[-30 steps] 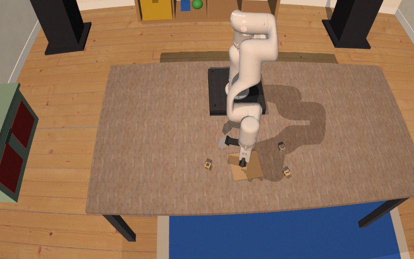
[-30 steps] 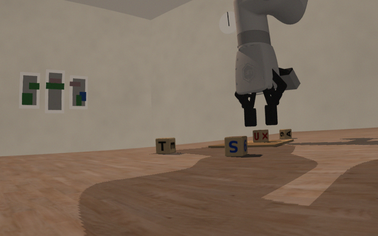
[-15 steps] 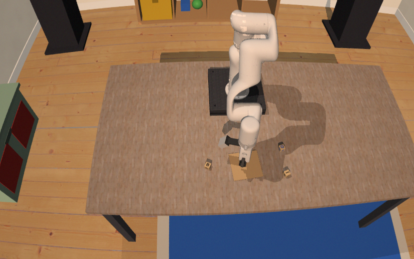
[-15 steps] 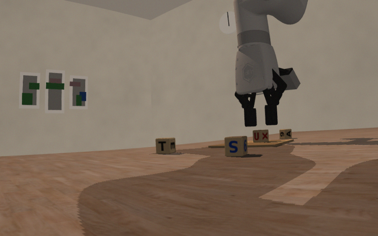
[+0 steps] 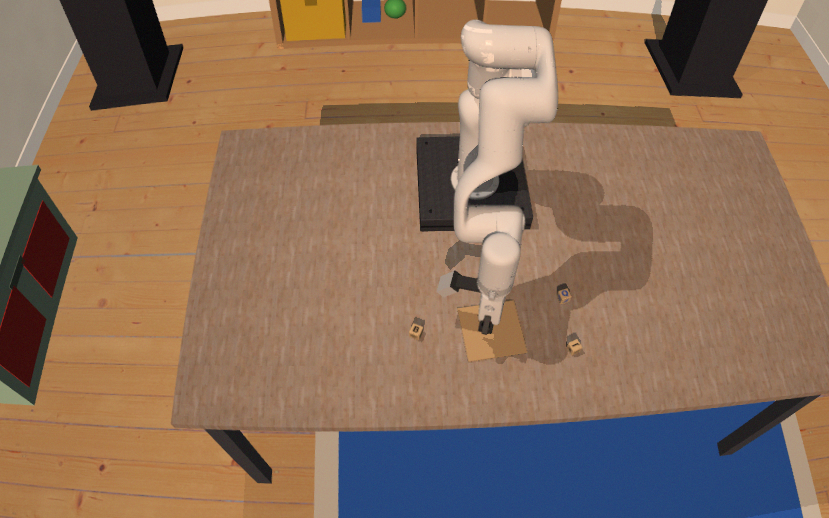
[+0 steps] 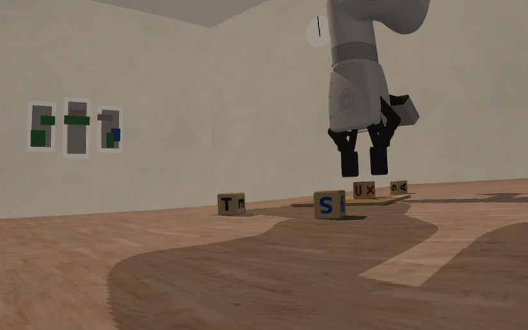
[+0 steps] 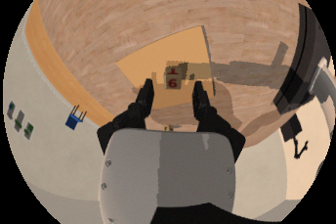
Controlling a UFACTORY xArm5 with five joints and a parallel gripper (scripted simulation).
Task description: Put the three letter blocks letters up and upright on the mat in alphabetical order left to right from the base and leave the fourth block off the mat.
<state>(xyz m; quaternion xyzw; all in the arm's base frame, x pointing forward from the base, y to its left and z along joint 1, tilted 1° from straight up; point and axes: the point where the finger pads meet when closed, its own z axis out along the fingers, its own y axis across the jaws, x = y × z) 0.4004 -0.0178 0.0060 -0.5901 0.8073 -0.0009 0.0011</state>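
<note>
My hand is 40 mm above the letter block. The rest, counted from my hand: tan mat (50 mm below, 10 mm to the left, 10 mm ahead).
</note>
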